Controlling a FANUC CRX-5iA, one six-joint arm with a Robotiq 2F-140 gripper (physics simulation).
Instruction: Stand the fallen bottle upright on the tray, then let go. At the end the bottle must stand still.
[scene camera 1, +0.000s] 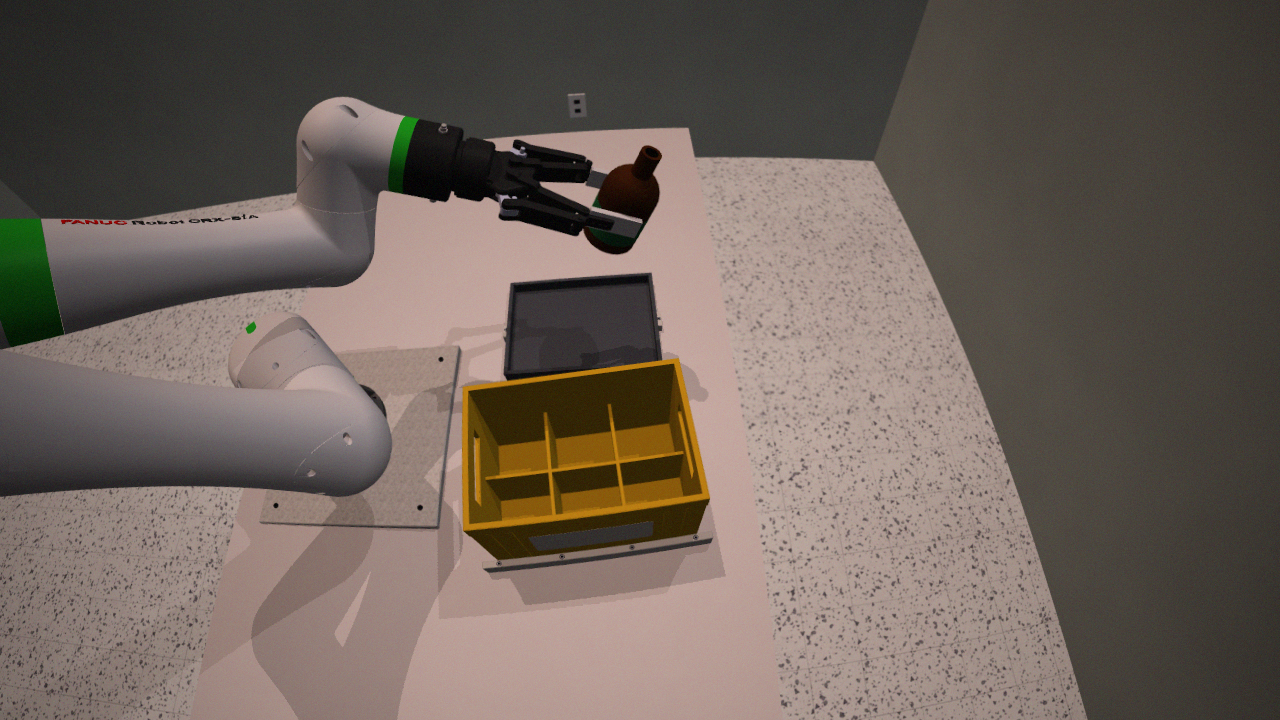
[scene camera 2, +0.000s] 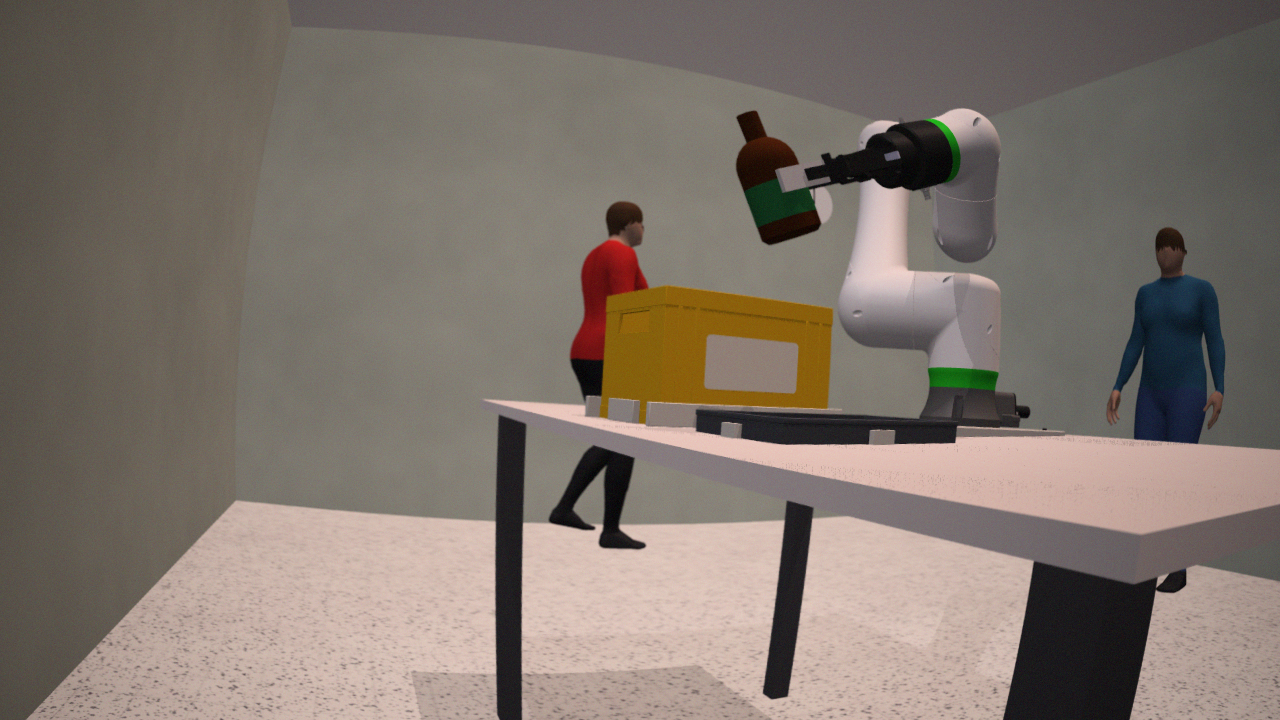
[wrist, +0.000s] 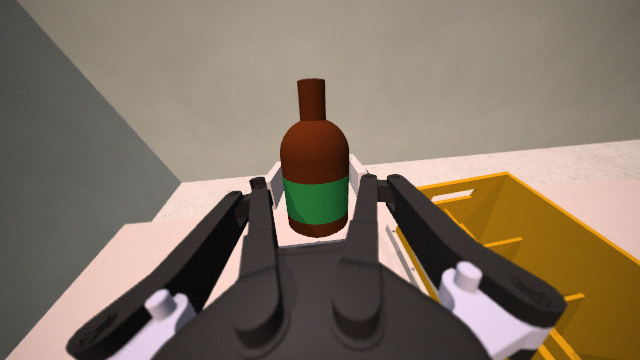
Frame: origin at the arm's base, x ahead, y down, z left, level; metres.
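Seen in the pictures: gripper, between the fingertips: (scene camera 1: 636, 207) (scene camera 2: 762, 187) (wrist: 315, 168); arm's base, origin of its link: (scene camera 2: 959, 425).
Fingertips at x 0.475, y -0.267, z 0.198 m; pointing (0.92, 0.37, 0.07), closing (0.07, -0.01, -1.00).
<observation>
Offsets run from my fingertips to a thing's top centre. Level surfaces: height alone.
The brown bottle with a green label @[dx -0.011, dy -0.095, dz -0.002 m] (scene camera 1: 631, 186) (scene camera 2: 766, 162) (wrist: 315, 150) is held in the air, its neck up. In the scene camera 2 view it leans, the neck tipped away from the arm and the base toward it. My gripper (scene camera 1: 610, 200) (scene camera 2: 791, 177) (wrist: 315, 168) is shut on the bottle's body around the label, one finger on each side. The dark tray @[dx -0.095, dy +0.251, dz +0.007 m] (scene camera 1: 617, 313) (scene camera 2: 823, 429) lies flat on the table, well below the bottle. The bottle's base is apart from the tray.
A yellow crate with divided compartments @[dx -0.064, dy +0.102, dz -0.280 m] (scene camera 1: 501, 540) (scene camera 2: 675, 367) (wrist: 550, 230) stands right beside the tray on the table @[dy +0.277 m] (scene camera 1: 626, 644) (scene camera 2: 1029, 483). The robot's base plate (scene camera 1: 411, 447) is on the tray's other side. Two people, in red (scene camera 2: 608, 277) and blue (scene camera 2: 1172, 331), stand beyond the table.
</observation>
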